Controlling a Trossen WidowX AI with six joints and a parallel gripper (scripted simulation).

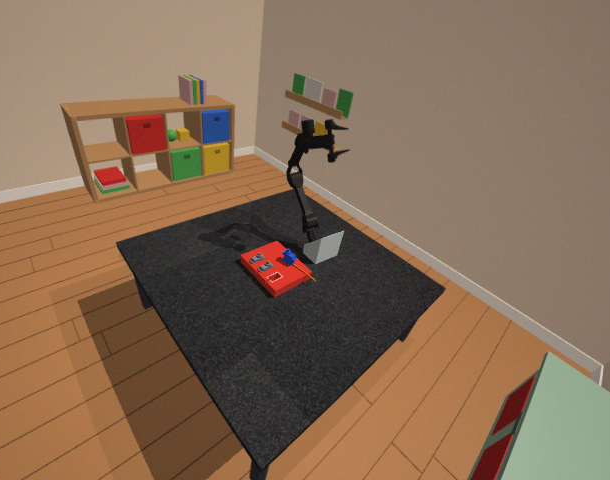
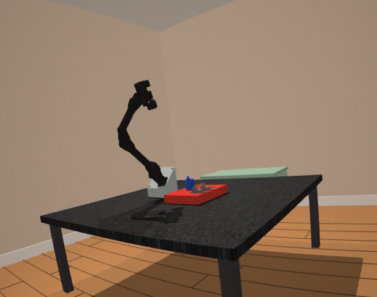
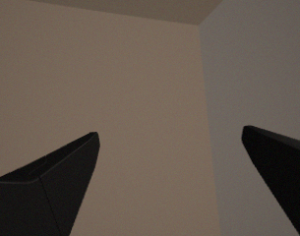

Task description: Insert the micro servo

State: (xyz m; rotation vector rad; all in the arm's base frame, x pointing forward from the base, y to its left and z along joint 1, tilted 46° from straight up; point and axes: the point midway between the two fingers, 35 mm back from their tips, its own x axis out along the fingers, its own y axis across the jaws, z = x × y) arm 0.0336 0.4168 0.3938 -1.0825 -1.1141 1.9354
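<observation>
The red deck is 26 cm ahead of my gripper tip, 4 cm to the right of it and 66 cm below it.
</observation>
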